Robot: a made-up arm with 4 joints.
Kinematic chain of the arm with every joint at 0, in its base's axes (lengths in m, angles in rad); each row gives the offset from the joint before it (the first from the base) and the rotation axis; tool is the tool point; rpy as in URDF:
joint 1: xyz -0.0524 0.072 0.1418 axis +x
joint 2: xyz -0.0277 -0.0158 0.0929 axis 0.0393 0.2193 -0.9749
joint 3: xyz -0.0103 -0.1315 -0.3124 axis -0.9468 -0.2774 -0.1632
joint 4: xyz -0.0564 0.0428 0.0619 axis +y
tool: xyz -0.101 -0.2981 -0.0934 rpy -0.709 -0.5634 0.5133
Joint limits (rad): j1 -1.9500..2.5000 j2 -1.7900..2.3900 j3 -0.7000..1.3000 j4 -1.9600..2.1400
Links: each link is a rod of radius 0.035 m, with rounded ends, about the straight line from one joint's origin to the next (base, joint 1, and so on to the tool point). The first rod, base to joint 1, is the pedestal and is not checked.
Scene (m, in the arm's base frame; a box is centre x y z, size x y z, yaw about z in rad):
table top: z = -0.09
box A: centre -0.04 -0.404 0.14 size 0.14 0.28 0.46 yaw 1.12
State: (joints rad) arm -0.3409 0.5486 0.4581 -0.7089
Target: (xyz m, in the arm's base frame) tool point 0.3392 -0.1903 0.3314
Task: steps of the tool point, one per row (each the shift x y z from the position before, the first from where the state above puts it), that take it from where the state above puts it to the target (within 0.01 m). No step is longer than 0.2 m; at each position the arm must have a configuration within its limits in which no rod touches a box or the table.
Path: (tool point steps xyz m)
1: 0.0340 -0.0456 0.0867
2: 0.0393 -0.0156 0.1043
3: 0.0442 0.0198 0.1104
4: 0.0487 0.0562 0.1037
5: 0.0529 0.0891 0.0842
6: 0.1536 -0.0212 0.0097
7: 0.1478 -0.0113 -0.0403
8: 0.1248 -0.0045 -0.0846
9: 0.0887 -0.0009 -0.1176

